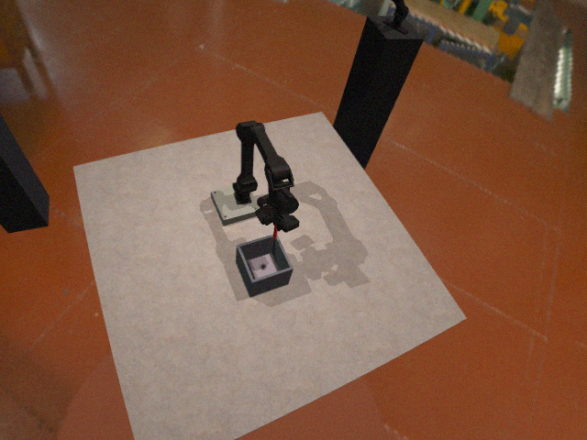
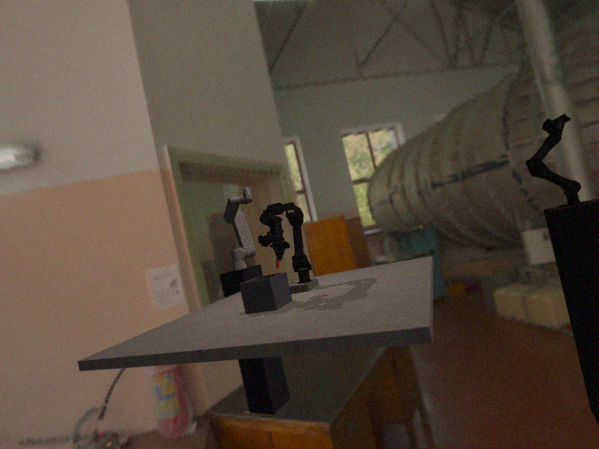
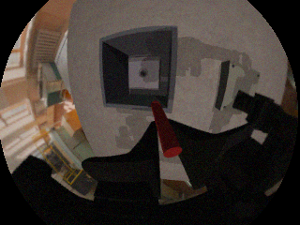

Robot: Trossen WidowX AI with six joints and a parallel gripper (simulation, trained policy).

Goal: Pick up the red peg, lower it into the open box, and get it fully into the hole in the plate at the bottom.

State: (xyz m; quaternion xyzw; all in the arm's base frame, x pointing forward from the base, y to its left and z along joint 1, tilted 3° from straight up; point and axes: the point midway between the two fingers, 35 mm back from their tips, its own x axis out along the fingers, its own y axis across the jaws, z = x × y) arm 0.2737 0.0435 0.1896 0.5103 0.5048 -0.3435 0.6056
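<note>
My gripper tip is now 150 mm above the plate, 70 mm short of it and 60 mm to the left of it. From my gripper tip the other things lie so: red peg (10 mm to the right, 10 mm above).
</note>
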